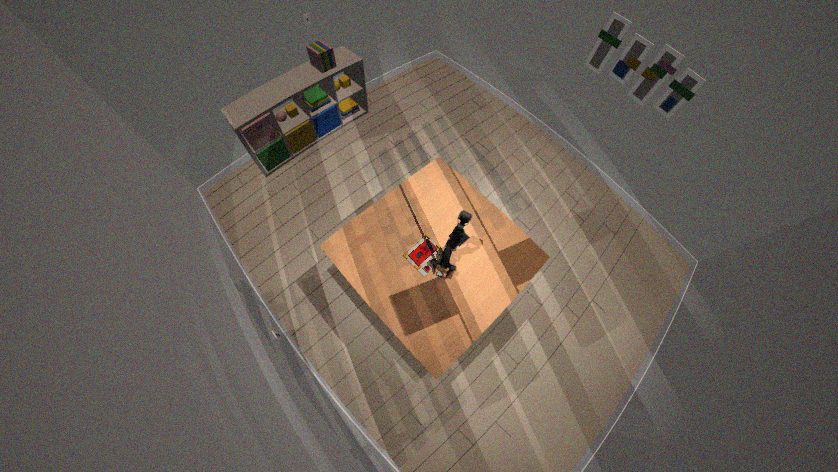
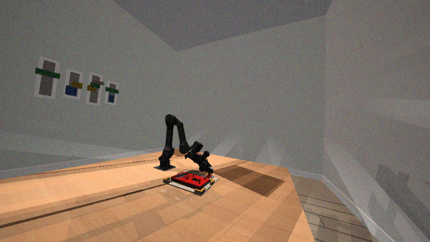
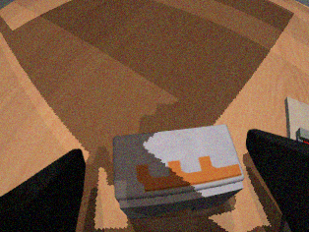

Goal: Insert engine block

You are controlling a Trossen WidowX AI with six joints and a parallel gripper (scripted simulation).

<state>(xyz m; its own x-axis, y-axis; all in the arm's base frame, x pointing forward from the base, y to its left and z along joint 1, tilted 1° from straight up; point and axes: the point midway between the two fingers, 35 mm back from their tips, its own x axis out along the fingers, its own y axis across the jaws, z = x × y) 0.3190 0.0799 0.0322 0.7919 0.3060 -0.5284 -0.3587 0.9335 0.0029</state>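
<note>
Right now the engine block is 2 cm behind my gripper tip, 1 cm to the right of it and 1 cm below it.
</note>
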